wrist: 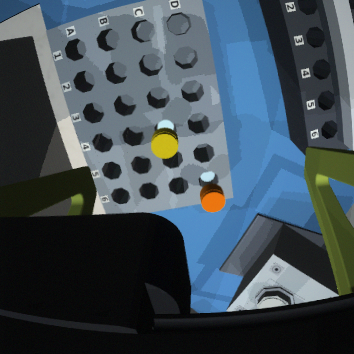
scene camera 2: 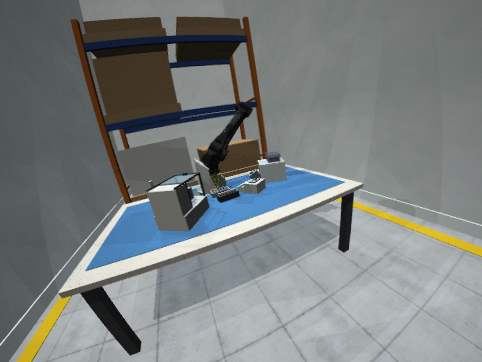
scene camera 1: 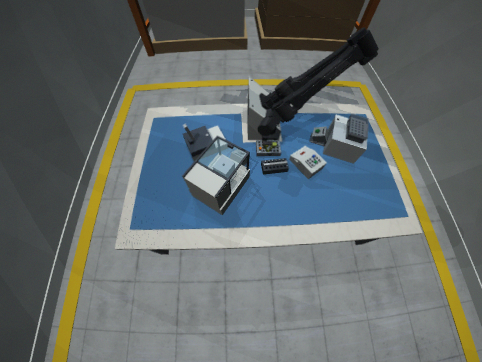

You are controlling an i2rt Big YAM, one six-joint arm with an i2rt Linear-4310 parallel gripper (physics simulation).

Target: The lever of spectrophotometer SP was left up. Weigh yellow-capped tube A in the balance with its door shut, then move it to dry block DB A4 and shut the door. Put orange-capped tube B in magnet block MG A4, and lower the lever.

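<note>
Yellow-capped tube A [wrist: 164, 145] stands in rack hole C4 and orange-capped tube B [wrist: 212, 200] in D6 of the grey rack [wrist: 107, 55] [scene camera 1: 268, 154]. My gripper [wrist: 197, 169] [scene camera 1: 271, 141] [scene camera 2: 217, 181] is open and empty above the rack, with both tubes between the finger lines in the wrist view. A black block with numbered holes [wrist: 299, 85] [scene camera 1: 275, 166] lies beside the rack. The balance [scene camera 1: 205, 181] [scene camera 2: 170, 209] stands left of it; its door state is unclear. A dark device [scene camera 1: 199, 141] at the back left has an upright lever [scene camera 1: 187, 131].
A grey box [scene camera 1: 344, 145] [scene camera 2: 272, 171] with a dark gridded block [scene camera 1: 357, 128] stands at the right. A white keypad console [scene camera 1: 303, 162] [scene camera 2: 253, 187] and a small green-buttoned box [scene camera 1: 318, 134] are near it. A tall pale panel [scene camera 1: 256, 107] stands behind the rack, close to the arm.
</note>
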